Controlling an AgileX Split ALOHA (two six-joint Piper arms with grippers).
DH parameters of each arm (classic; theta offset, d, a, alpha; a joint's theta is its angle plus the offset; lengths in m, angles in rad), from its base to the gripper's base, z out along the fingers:
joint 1: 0 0.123 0 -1.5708
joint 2: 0.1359 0 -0.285 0
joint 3: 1.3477 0 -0.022 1.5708
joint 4: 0 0.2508 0 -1.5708
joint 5: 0 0 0.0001 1.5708
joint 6: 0 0.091 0 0
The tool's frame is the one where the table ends.
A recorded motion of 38 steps. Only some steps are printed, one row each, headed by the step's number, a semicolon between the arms.
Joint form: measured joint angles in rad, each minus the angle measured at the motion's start. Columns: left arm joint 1, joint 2, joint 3, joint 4, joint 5, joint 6; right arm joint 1, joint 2, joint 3, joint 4, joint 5, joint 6.
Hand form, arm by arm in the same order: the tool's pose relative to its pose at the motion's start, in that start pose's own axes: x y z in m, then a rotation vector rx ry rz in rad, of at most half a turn. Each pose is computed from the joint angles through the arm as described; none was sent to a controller.
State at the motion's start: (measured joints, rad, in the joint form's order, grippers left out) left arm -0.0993 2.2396 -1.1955 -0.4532 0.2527 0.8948; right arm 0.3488 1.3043 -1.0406 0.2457 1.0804 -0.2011
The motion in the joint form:
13: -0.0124 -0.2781 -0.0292 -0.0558 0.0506 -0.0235; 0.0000 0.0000 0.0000 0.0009 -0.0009 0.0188
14: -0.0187 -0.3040 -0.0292 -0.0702 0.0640 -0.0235; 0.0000 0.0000 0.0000 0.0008 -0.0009 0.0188
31: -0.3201 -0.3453 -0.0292 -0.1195 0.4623 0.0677; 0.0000 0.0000 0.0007 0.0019 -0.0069 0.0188
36: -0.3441 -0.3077 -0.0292 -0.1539 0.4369 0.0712; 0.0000 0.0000 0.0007 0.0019 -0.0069 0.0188
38: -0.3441 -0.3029 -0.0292 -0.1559 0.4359 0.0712; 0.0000 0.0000 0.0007 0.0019 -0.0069 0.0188
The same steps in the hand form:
13: -0.0566 0.0053 -0.1056 -0.0689 -0.2594 -0.0268; -0.0001 0.0001 0.0000 -0.0006 -0.0010 0.0192
14: -0.0603 0.0020 -0.1154 -0.0611 -0.2790 -0.0301; -0.0001 0.0000 0.0000 -0.0005 -0.0010 0.0192
31: -0.0688 -0.1384 -0.1288 0.3716 -0.0845 0.3395; -0.0005 0.0000 0.0002 -0.0004 -0.0064 0.0199
36: -0.0688 -0.1486 -0.1156 0.3912 -0.0770 0.3257; -0.0005 0.0000 0.0002 -0.0004 -0.0064 0.0199
38: -0.0684 -0.1488 -0.1138 0.3928 -0.0738 0.3230; -0.0005 0.0000 0.0002 -0.0004 -0.0064 0.0199

